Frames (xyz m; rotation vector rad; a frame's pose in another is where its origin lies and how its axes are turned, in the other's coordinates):
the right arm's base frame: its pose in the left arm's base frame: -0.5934 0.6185 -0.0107 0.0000 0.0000 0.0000
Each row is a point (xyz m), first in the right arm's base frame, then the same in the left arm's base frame.
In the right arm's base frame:
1: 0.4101 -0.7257 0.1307
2: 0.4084 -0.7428 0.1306
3: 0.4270 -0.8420 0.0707
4: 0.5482 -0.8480 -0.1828
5: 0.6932 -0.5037 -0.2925
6: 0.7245 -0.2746 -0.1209
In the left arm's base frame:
1: -0.1833 -0.1072 0.1200
2: -0.1850 -0.1243 0.1199
3: -0.1664 -0.2235 0.0600
4: -0.0452 -0.2295 -0.1935
5: 0.0998 0.1148 -0.3032
6: 0.1311 0.3439 -0.1316

